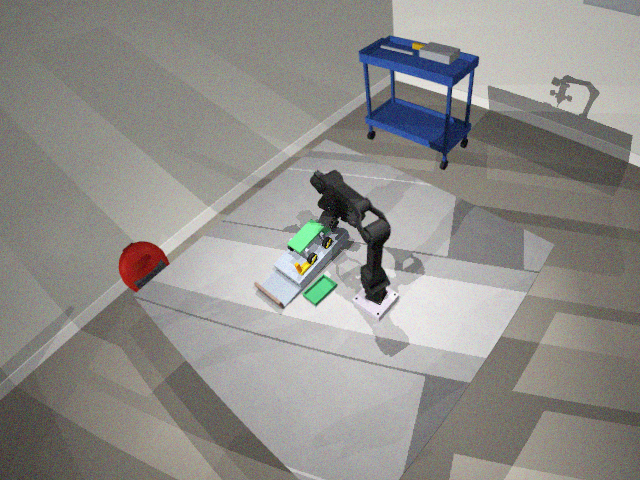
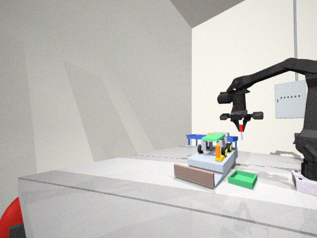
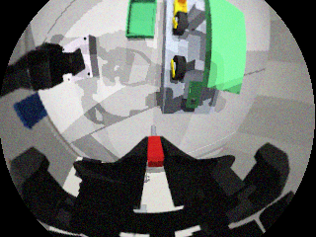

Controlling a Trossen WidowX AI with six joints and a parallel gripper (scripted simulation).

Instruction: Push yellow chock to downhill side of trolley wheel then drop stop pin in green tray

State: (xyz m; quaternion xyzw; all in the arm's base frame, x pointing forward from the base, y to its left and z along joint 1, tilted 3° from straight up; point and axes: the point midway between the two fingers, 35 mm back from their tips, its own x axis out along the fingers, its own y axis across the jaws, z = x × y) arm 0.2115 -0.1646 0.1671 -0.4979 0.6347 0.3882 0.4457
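The green tray is 10 mm ahead of my gripper tip, 230 mm to the left of it and 190 mm below it. Also, from my gripper tip: trolley (120 mm ahead, 110 mm to the left, 70 mm below); red-headed stop pin (right at my gripper tip); grey ramp (120 mm ahead, 100 mm to the left, 130 mm below).
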